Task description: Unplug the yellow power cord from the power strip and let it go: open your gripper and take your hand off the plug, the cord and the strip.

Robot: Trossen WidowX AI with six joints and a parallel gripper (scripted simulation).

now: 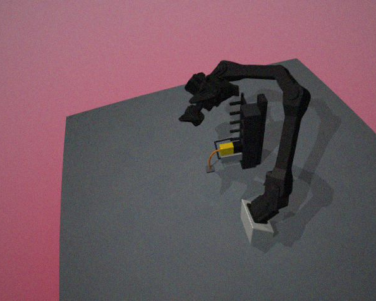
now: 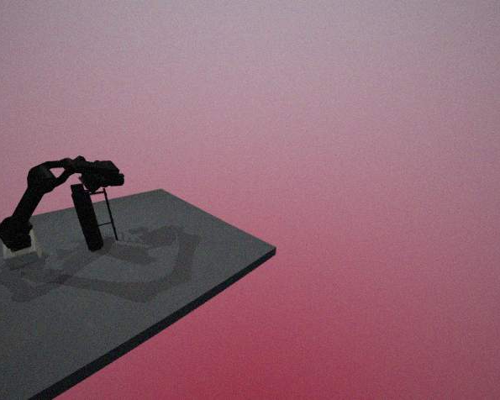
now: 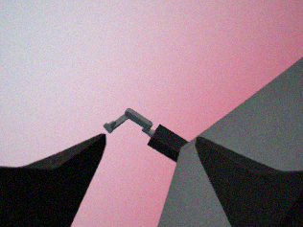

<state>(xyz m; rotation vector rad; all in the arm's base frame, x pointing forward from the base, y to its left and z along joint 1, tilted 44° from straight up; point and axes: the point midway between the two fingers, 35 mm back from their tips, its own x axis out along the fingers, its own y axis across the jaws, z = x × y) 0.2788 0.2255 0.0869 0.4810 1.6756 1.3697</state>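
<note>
My gripper tip is now 20 mm short of the yellow plug, 150 mm to the left of it and 210 mm above it. Also, from my gripper tip: black power strip (220 mm to the right, 190 mm below).
</note>
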